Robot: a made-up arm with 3 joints. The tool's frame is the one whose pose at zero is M.
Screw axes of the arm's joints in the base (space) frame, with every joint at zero. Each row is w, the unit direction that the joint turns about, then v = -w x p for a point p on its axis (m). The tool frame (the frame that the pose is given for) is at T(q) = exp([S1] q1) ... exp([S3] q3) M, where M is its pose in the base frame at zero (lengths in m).
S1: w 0 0 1 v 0 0 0
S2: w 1 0 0 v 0 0.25 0.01
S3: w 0 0 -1 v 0.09 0.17 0
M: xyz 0.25 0.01 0.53 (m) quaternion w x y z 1 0 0 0
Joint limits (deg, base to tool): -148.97..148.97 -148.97..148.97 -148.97..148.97
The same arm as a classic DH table. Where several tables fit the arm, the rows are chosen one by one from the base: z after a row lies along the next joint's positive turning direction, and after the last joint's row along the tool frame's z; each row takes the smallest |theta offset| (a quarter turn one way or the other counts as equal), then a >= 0, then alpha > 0; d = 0 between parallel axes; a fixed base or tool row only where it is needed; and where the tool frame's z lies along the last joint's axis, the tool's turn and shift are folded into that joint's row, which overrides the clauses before.
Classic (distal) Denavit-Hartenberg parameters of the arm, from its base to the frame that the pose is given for. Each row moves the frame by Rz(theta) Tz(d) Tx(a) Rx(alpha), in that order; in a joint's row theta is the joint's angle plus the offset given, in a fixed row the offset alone. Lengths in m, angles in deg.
joint 1: a 0.01, alpha -90, d 0.25, theta_offset -90
joint 2: a 0.08, alpha -90, d 0.17, theta_offset 0
joint 3: a -0.1281, alpha 180, d 0, theta_offset 38.66
tool (fixed): a 0, alpha 0, d 0.28, theta_offset 128.66
Joint limits (deg, base to tool): -148.97..148.97 -148.97..148.97 -148.97..148.97

